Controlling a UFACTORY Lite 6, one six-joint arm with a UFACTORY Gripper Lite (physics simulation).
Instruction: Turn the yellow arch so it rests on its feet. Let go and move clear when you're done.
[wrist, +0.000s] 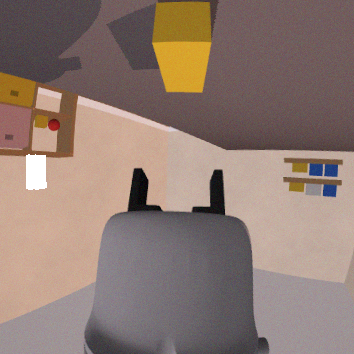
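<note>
The yellow arch (181, 65) is at the top of the wrist view, on the dark brownish table top (285, 75). Two of its plain faces show, a darker one and a brighter one. Its opening and feet do not show, so I cannot tell which way they point. My gripper (178, 172) is open, with its two black fingers apart and no object between them. The arch is clear of the fingers, beyond their tips in the view.
Dark shadows of the arm and the arch fall on the table top. A wooden shelf unit (74, 125) with a red ball (54, 125) stands at the left, far off. Small wall shelves (312, 180) with yellow, blue and grey boxes are at the right, in the background.
</note>
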